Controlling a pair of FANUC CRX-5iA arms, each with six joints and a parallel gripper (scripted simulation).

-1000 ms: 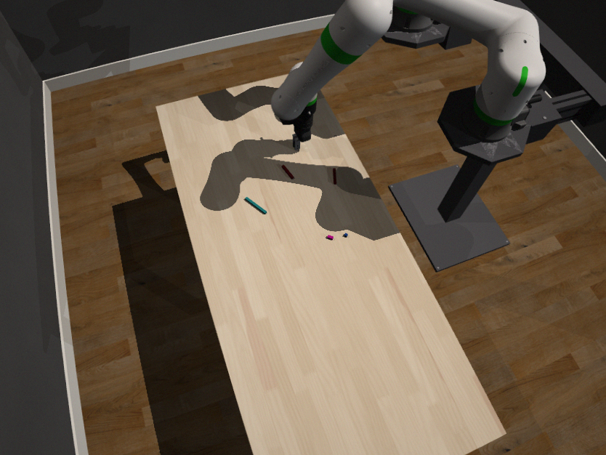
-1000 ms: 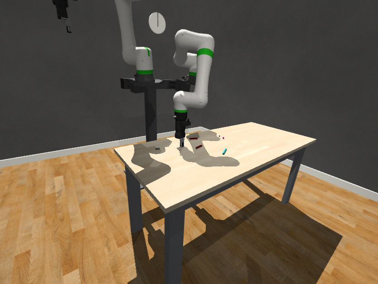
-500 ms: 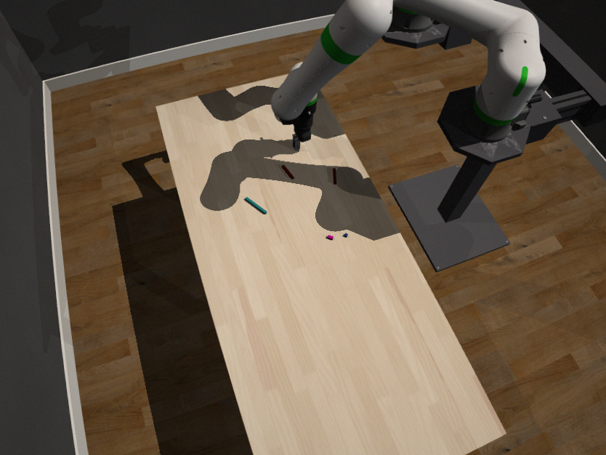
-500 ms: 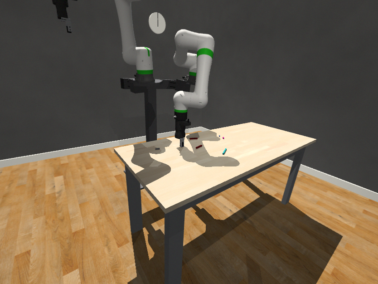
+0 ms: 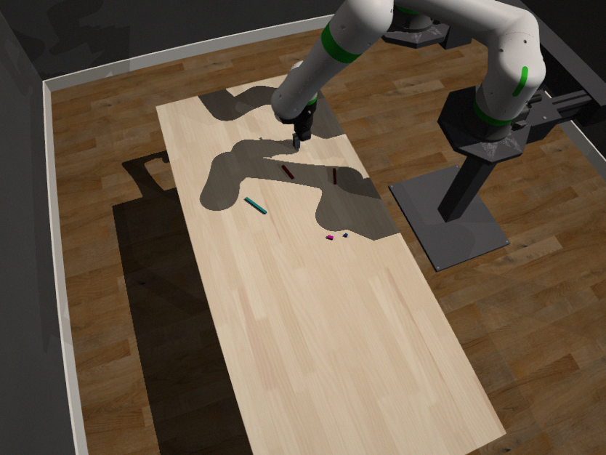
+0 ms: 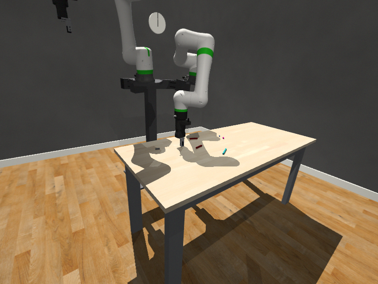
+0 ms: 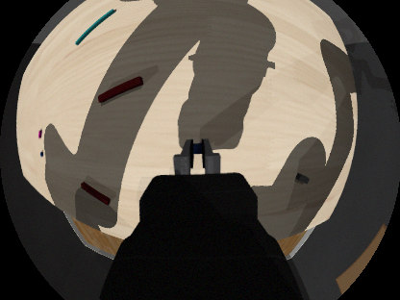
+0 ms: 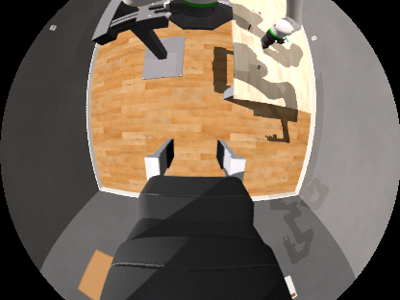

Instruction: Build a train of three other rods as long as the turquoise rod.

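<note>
Right now my left hand is 230 mm short of the turquoise rod, 220 mm to the right of it and 20 mm above it. Round my left hand: grey rod (180 mm to the right, 40 mm behind, 20 mm below); then magenta rod (430 mm to the left, 20 mm below, 10 mm ahead).
</note>
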